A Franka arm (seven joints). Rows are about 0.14 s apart.
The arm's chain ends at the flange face. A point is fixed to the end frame.
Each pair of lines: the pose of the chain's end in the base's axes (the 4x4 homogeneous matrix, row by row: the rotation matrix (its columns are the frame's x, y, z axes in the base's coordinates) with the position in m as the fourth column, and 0 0 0 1 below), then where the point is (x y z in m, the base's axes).
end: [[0.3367 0.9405 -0.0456 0.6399], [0.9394 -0.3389 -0.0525 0.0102], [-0.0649 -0.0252 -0.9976 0.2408], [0 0 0 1]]
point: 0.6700 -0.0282 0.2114
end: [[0.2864 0.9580 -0.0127 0.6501], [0.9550 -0.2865 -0.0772 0.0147], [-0.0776 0.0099 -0.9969 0.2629], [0 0 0 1]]
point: 0.6831 -0.0226 0.2353
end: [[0.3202 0.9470 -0.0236 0.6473], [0.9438 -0.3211 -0.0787 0.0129], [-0.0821 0.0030 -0.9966 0.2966], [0 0 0 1]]
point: 0.6787 -0.0256 0.2688
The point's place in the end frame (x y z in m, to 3 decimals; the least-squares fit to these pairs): -0.024 0.042 0.030
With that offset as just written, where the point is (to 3 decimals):
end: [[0.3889 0.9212 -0.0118 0.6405], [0.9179 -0.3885 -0.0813 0.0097], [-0.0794 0.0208 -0.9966 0.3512], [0 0 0 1]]
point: 0.670 -0.031 0.324
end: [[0.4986 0.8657 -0.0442 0.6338], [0.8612 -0.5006 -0.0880 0.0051], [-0.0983 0.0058 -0.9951 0.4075], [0 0 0 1]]
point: 0.657 -0.039 0.380
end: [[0.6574 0.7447 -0.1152 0.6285], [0.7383 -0.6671 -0.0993 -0.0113], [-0.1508 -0.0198 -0.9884 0.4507], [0 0 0 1]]
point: 0.641 -0.060 0.424
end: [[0.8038 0.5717 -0.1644 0.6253], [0.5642 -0.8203 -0.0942 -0.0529], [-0.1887 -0.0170 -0.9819 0.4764], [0 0 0 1]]
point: 0.625 -0.104 0.451
